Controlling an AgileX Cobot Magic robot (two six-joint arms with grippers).
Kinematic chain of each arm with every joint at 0, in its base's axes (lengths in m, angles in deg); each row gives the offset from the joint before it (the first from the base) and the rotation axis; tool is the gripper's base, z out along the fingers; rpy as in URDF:
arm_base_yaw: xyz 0 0 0.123 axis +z
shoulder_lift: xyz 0 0 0 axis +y
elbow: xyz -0.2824 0 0.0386 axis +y
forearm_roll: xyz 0.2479 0 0.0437 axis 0.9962 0 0.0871
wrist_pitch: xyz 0 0 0 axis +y
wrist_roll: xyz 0.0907 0 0.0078 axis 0.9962 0 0.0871
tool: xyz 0 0 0 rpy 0 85 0
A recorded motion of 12 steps. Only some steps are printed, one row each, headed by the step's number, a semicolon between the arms.
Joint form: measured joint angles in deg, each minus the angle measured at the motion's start. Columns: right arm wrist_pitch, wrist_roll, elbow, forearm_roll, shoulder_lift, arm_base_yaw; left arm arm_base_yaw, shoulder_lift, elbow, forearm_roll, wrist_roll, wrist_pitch.
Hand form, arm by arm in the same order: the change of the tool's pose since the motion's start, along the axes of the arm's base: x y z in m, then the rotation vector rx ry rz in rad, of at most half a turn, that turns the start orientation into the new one. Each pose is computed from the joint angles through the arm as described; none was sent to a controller.
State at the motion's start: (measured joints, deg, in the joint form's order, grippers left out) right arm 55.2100 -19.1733 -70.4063 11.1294 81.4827 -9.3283; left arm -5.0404 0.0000 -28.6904 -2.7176 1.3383 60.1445
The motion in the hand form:
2: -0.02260 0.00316 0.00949 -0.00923 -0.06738 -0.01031; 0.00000 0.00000 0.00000 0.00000 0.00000 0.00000
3: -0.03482 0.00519 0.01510 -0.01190 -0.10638 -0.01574; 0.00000 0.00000 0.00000 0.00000 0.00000 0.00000
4: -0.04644 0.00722 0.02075 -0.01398 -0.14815 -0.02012; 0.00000 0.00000 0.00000 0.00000 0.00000 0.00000
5: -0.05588 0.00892 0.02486 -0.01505 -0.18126 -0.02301; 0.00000 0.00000 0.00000 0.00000 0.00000 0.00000
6: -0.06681 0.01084 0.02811 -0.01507 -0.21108 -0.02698; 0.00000 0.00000 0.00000 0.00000 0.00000 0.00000
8: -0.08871 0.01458 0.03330 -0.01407 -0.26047 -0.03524; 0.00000 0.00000 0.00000 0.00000 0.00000 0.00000
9: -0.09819 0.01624 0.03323 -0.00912 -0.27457 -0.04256; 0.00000 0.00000 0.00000 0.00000 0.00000 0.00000
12: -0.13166 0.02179 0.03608 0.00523 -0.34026 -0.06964; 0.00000 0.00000 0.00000 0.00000 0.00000 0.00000
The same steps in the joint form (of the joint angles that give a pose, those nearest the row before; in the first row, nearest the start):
2: -2.12 0.14 3.85 0.07 -5.68 -0.05; 0.00 0.00 0.00 0.00 0.00 0.00
3: -3.09 0.28 5.64 0.22 -8.77 -0.05; 0.00 0.00 0.00 0.00 0.00 0.00
4: -4.09 0.32 7.21 0.47 -11.76 -0.05; 0.00 0.00 0.00 0.00 0.00 0.00
5: -4.84 0.32 8.46 0.71 -14.15 -0.05; 0.00 0.00 0.00 0.00 0.00 0.00
6: -5.39 0.46 9.94 0.90 -16.81 -0.05; 0.00 0.00 0.00 0.00 0.00 0.00
8: -5.76 0.97 12.61 1.08 -21.99 -0.05; 0.00 0.00 0.00 0.00 0.00 0.00
9: -5.81 1.50 14.03 1.16 -24.19 -0.05; 0.00 0.00 0.00 0.00 0.00 0.00
12: -5.69 3.65 17.94 1.15 -32.16 -0.05; 0.00 0.00 0.00 0.00 0.00 0.00

